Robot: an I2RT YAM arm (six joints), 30 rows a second.
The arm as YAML. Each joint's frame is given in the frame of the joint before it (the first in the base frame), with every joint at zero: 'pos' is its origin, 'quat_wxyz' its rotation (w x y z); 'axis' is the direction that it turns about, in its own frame. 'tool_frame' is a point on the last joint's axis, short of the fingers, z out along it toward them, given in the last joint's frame.
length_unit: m
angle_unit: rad
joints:
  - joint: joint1
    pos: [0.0, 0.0, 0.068]
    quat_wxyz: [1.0, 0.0, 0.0, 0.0]
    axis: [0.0, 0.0, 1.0]
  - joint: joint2
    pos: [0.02, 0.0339, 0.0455]
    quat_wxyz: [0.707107, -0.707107, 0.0, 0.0]
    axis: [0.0, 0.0, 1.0]
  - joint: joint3
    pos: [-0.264, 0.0, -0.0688]
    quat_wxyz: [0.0, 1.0, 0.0, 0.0]
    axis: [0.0, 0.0, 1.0]
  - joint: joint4
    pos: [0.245, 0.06, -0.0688]
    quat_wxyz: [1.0, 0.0, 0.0, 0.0]
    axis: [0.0, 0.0, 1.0]
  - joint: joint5
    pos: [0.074, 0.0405, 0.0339]
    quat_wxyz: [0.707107, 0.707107, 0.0, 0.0]
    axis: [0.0, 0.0, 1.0]
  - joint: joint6
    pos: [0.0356, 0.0, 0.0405]
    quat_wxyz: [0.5, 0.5, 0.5, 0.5]
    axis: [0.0, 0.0, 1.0]
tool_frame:
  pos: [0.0, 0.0, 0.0]
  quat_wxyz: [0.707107, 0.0, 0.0, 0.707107]
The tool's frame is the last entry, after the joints.
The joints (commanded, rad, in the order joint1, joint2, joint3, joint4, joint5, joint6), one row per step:
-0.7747, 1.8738, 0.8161, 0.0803, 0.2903, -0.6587
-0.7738, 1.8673, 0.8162, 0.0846, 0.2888, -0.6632
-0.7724, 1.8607, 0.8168, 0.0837, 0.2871, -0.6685
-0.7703, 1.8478, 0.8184, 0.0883, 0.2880, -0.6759
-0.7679, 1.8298, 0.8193, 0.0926, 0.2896, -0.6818
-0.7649, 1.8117, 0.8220, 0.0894, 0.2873, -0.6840
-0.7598, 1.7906, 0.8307, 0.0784, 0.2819, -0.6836
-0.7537, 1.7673, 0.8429, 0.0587, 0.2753, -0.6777
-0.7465, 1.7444, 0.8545, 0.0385, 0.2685, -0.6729
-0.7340, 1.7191, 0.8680, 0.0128, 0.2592, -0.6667
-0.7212, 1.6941, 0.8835, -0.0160, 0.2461, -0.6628
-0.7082, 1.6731, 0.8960, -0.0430, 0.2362, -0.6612
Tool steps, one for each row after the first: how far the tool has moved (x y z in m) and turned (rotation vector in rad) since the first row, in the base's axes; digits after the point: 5 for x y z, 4 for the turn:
0.00065, -0.00014, 0.00230, -0.0076, -0.0060, 0.0053
0.00117, 0.00007, 0.00444, -0.0120, -0.0084, 0.0119
0.00239, -0.00017, 0.00915, -0.0273, -0.0172, 0.0192
0.00348, -0.00019, 0.01531, -0.0457, -0.0293, 0.0252
0.00461, 0.00022, 0.02145, -0.0572, -0.0419, 0.0311
0.00685, 0.00071, 0.02954, -0.0671, -0.0587, 0.0391
0.00927, 0.00156, 0.03869, -0.0730, -0.0774, 0.0446
0.01161, 0.00301, 0.04761, -0.0777, -0.0946, 0.0523
0.01498, 0.00609, 0.05746, -0.0794, -0.1133, 0.0659
0.01837, 0.00947, 0.06761, -0.0782, -0.1317, 0.0839
0.02119, 0.01330, 0.07583, -0.0757, -0.1432, 0.1020

